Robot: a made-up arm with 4 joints. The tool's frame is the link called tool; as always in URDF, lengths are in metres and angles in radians.
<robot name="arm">
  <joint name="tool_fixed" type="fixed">
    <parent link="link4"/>
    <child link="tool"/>
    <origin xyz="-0.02 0.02 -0.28" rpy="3.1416 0 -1.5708"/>
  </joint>
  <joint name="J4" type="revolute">
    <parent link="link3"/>
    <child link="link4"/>
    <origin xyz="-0.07 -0.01 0.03" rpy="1.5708 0 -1.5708"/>
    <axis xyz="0 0 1"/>
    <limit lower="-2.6" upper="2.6"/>
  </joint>
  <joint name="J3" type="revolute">
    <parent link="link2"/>
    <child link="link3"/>
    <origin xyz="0.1 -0.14 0.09" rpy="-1.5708 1.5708 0"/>
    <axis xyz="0 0 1"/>
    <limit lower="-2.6" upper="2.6"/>
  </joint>
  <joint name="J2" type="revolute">
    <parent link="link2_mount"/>
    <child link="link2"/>
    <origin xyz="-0.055 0.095 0.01" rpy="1.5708 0 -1.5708"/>
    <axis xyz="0 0 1"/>
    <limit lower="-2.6" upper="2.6"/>
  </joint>
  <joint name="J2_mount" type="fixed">
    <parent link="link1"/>
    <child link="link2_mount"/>
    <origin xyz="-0.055 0.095 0.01" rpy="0 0 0"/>
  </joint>
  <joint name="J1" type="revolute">
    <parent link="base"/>
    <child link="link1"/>
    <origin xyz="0 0 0.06" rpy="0 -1.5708 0"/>
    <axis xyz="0 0 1"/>
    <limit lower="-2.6" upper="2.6"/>
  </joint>
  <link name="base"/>
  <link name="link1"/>
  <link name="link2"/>
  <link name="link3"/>
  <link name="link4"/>
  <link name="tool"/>
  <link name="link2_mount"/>
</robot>
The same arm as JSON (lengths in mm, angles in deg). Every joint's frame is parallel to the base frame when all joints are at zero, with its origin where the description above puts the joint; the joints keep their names.
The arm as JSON. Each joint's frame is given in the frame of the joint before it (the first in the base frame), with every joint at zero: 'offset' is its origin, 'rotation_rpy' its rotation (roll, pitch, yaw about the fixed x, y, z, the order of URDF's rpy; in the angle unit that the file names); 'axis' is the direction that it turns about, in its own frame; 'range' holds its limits. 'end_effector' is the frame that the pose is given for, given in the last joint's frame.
{
  "length_unit": "mm",
  "angle_unit": "deg",
  "chain": [
    {
      "id": "J1",
      "offset": [
        0.0,
        0.0,
        60.0
      ],
      "rotation_rpy": [
        0.0,
        0.0,
        0.0
      ],
      "axis": [
        -1.0,
        0.0,
        0.0
      ],
      "range": [
        -148.97,
        148.97
      ]
    },
    {
      "id": "J2",
      "offset": [
        -20.0,
        190.0,
        -110.0
      ],
      "rotation_rpy": [
        0.0,
        0.0,
        0.0
      ],
      "axis": [
        0.0,
        0.0,
        -1.0
      ],
      "range": [
        -148.97,
        148.97
      ]
    },
    {
      "id": "J3",
      "offset": [
        140.0,
        -100.0,
        -90.0
      ],
      "rotation_rpy": [
        0.0,
        0.0,
        0.0
      ],
      "axis": [
        -1.0,
        0.0,
        0.0
      ],
      "range": [
        -148.97,
        148.97
      ]
    },
    {
      "id": "J4",
      "offset": [
        -30.0,
        -10.0,
        -70.0
      ],
      "rotation_rpy": [
        0.0,
        0.0,
        0.0
      ],
      "axis": [
        0.0,
        0.0,
        -1.0
      ],
      "range": [
        -148.97,
        148.97
      ]
    }
  ],
  "end_effector": {
    "offset": [
      -20.0,
      20.0,
      280.0
    ],
    "rotation_rpy": [
      0.0,
      0.0,
      0.0
    ]
  }
}

